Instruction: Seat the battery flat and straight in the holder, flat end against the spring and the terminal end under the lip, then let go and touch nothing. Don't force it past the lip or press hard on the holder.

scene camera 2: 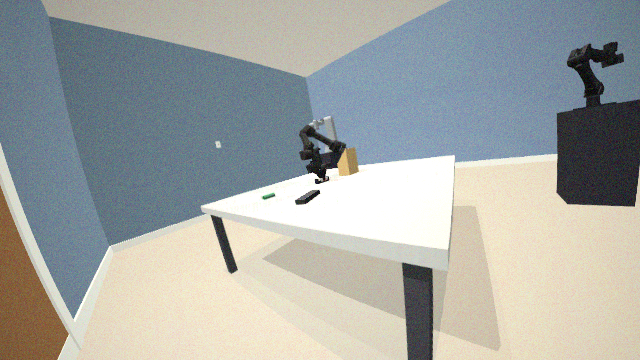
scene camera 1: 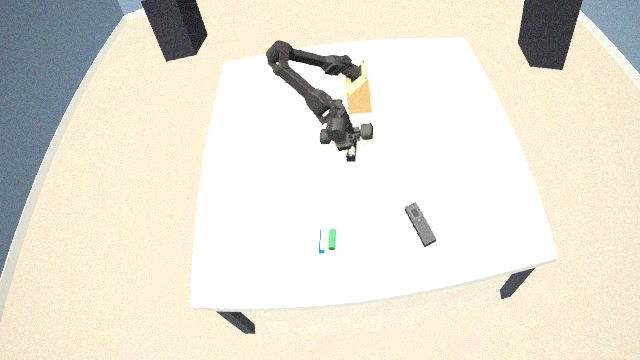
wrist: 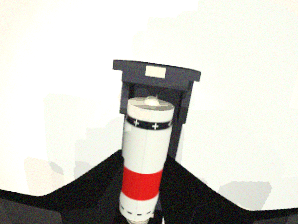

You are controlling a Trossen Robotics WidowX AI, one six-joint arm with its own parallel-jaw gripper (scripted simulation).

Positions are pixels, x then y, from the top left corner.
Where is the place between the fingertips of the gripper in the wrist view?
142, 158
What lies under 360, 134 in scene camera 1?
The gripper.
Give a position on a battery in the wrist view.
148, 123
